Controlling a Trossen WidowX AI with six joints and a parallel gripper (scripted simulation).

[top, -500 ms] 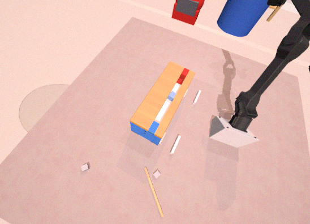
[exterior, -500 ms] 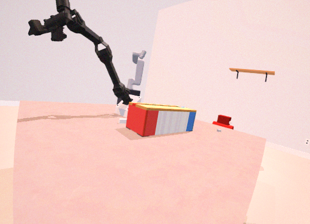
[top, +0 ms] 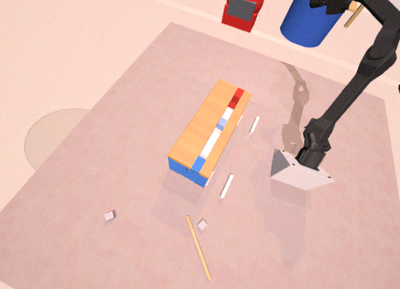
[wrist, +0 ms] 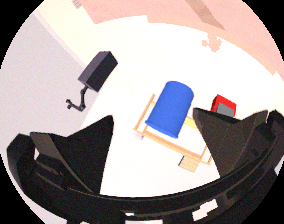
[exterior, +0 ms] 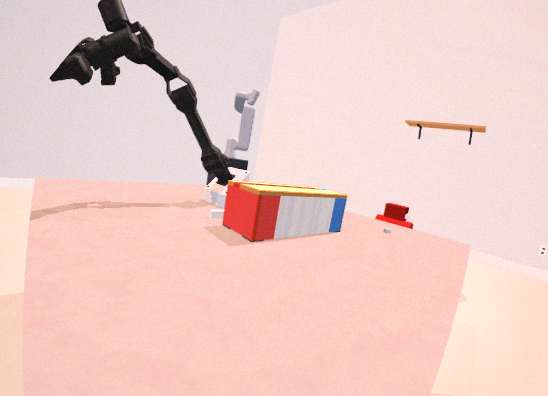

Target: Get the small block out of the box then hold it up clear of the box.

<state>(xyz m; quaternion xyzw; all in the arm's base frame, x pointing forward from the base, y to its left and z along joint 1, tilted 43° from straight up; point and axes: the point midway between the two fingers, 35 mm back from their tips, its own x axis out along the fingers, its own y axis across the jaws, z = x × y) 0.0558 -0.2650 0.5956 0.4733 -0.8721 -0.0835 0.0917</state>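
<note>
The light-blue block is 280 mm ahead of my gripper tip, 580 mm to the left of it and 250 mm below it. From my gripper tip the other things lie so: box: 270 mm ahead, 610 mm to the left, 280 mm below; then thin yellow stick: 230 mm ahead, 980 mm to the left, 330 mm below.
</note>
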